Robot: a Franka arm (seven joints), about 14 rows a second.
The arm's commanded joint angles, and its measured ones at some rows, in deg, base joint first. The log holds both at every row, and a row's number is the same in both.
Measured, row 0: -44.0, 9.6, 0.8, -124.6, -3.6, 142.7, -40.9
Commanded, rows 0 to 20: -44.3, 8.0, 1.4, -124.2, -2.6, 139.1, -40.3; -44.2, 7.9, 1.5, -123.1, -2.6, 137.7, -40.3; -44.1, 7.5, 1.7, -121.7, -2.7, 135.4, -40.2; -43.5, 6.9, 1.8, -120.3, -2.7, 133.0, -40.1; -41.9, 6.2, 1.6, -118.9, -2.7, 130.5, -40.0; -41.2, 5.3, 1.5, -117.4, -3.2, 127.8, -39.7; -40.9, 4.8, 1.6, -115.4, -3.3, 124.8, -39.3; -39.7, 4.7, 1.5, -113.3, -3.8, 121.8, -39.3; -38.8, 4.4, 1.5, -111.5, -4.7, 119.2, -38.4; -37.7, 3.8, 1.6, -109.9, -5.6, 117.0, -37.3; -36.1, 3.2, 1.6, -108.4, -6.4, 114.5, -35.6; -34.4, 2.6, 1.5, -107.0, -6.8, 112.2, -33.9; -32.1, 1.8, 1.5, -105.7, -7.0, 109.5, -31.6; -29.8, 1.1, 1.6, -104.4, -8.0, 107.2, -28.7; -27.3, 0.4, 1.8, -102.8, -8.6, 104.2, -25.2; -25.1, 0.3, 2.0, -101.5, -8.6, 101.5, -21.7; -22.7, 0.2, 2.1, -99.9, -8.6, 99.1, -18.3; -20.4, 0.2, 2.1, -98.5, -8.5, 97.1, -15.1; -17.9, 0.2, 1.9, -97.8, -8.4, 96.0, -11.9; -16.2, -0.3, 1.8, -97.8, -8.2, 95.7, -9.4; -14.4, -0.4, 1.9, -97.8, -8.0, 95.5, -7.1
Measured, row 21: -17.5, -0.2, 2.5, -98.6, -7.2, 97.5, -11.6
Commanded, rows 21 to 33: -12.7, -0.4, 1.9, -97.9, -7.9, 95.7, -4.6; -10.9, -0.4, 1.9, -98.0, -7.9, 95.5, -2.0; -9.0, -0.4, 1.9, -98.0, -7.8, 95.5, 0.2; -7.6, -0.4, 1.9, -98.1, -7.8, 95.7, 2.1; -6.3, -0.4, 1.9, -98.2, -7.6, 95.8, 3.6; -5.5, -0.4, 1.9, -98.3, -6.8, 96.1, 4.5; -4.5, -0.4, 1.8, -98.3, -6.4, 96.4, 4.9; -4.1, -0.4, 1.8, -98.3, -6.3, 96.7, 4.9; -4.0, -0.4, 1.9, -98.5, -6.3, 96.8, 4.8; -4.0, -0.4, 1.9, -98.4, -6.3, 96.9, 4.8; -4.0, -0.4, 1.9, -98.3, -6.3, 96.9, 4.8; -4.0, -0.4, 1.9, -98.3, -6.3, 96.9, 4.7; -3.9, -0.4, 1.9, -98.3, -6.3, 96.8, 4.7
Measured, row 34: -4.6, -0.2, 2.5, -98.3, -7.1, 96.9, 4.2
